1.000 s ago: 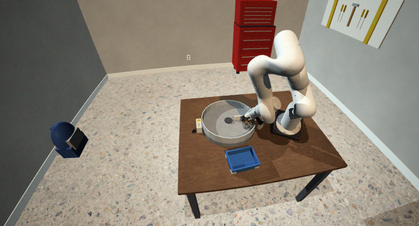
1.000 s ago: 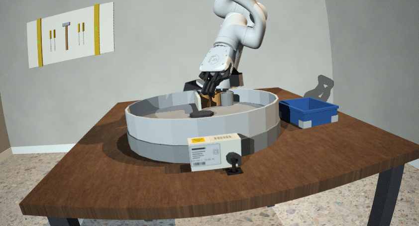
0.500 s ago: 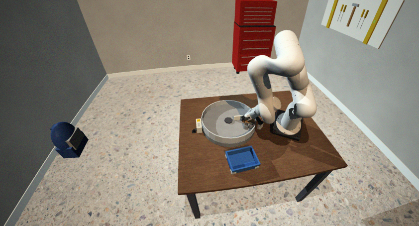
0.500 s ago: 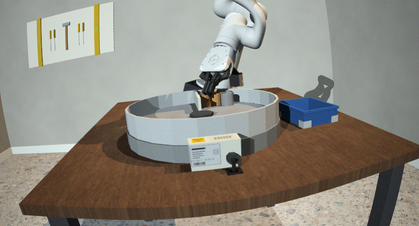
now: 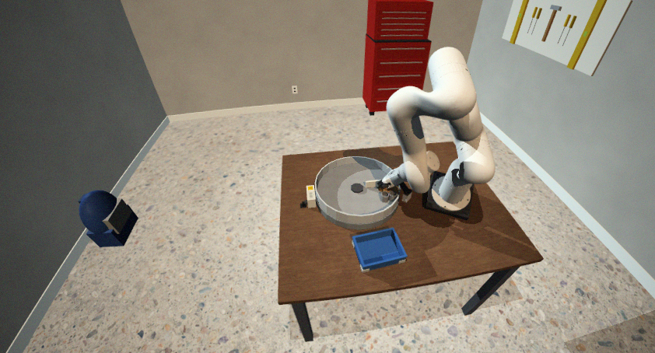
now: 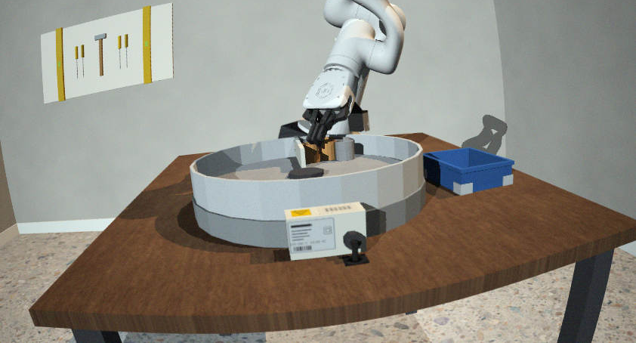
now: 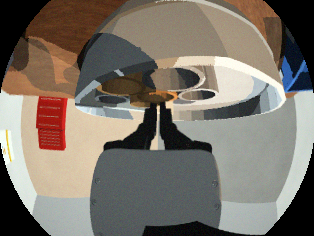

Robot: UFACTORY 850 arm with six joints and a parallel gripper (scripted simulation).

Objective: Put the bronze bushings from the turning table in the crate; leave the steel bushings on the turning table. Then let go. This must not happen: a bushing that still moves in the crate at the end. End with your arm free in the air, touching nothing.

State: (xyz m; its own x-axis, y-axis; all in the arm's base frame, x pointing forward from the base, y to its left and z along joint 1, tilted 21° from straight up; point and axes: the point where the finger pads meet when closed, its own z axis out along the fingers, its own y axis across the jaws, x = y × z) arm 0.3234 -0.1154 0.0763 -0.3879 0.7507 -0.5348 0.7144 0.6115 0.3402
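My hand is 100 mm short of the blue crate, 300 mm to the right of it and 80 mm above it. The rest, counted from my hand: grey turning table (110 mm ahead, 40 mm to the right, 60 mm below).
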